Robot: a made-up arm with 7 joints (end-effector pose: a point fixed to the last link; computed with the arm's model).
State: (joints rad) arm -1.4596 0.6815 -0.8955 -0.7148 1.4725 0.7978 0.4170
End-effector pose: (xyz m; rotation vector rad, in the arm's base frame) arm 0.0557 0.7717 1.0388 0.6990 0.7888 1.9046
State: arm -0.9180 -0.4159 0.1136 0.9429 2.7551 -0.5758 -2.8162
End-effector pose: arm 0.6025 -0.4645 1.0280 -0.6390 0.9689 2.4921
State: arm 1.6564 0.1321 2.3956 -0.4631 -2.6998 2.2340 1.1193
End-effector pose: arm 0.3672 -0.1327 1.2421 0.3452 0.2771 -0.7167
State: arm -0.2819 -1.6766 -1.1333 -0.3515 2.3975 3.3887 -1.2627
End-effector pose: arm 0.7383 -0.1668 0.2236 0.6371 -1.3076 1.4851
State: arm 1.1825 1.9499 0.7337 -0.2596 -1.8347 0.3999 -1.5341
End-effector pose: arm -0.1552 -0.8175 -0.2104 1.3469 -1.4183 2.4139
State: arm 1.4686 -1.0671 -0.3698 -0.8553 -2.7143 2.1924 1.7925
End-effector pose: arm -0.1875 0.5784 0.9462 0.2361 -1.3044 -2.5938
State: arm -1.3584 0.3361 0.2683 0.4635 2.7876 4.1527 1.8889
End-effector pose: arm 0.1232 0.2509 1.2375 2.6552 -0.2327 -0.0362
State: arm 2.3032 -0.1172 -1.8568 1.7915 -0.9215 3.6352 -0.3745
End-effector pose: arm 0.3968 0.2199 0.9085 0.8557 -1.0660 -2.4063
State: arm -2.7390 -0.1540 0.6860 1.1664 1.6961 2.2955 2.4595
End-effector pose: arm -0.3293 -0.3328 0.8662 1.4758 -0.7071 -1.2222
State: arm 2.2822 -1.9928 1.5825 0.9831 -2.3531 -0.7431 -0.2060
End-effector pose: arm -0.8054 0.4584 0.1451 -0.2603 2.1246 0.4703
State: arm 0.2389 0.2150 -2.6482 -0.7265 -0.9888 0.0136 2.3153
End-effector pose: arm 0.1972 0.2219 1.3282 -1.7111 0.0336 1.9951
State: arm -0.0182 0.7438 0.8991 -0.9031 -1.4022 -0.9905 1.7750
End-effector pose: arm -0.6408 -0.5057 0.7602 -0.4568 1.2303 -0.2413
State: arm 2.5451 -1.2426 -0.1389 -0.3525 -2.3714 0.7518 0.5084
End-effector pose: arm -0.8045 0.3385 0.9584 -0.2271 -0.5983 -2.7024
